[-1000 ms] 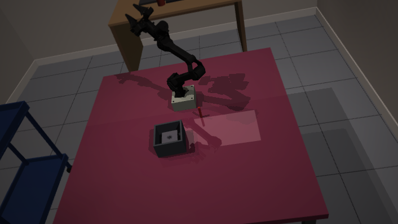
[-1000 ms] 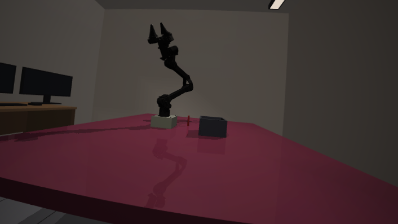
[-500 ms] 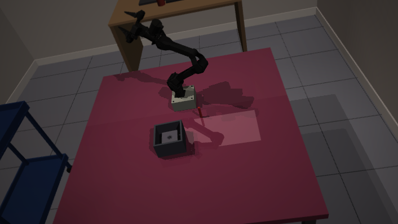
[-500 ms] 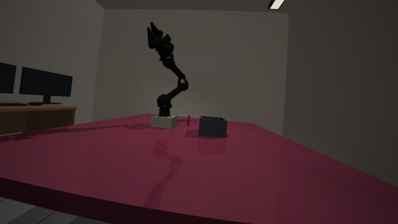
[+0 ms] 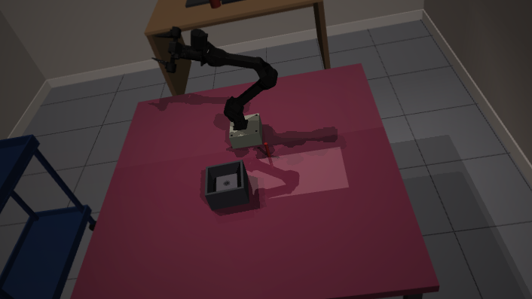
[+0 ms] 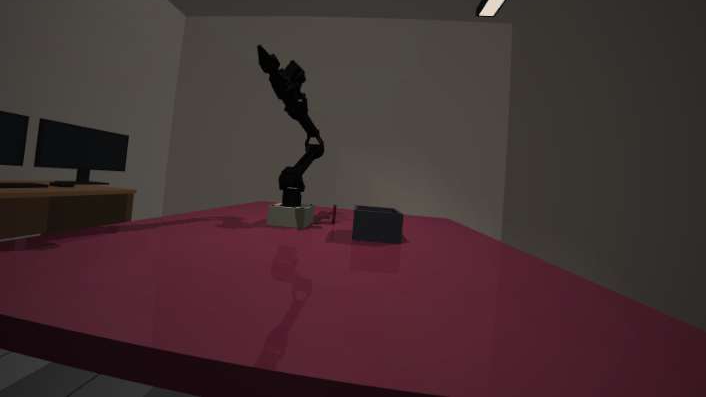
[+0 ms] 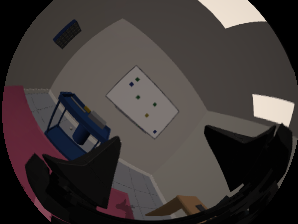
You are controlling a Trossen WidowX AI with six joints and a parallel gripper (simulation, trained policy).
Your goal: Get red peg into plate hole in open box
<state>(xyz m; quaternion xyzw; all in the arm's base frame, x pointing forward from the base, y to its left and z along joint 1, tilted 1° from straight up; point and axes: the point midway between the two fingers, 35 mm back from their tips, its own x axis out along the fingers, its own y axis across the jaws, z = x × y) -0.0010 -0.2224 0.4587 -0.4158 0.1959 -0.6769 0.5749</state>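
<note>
Now: gripper tip 150 mm short of the red peg, 400 mm to the right of it and 500 mm above it. Round my gripper tip: dark box (340 mm ahead, 250 mm to the left, 510 mm below); then plate (340 mm ahead, 250 mm to the left, 490 mm below).
</note>
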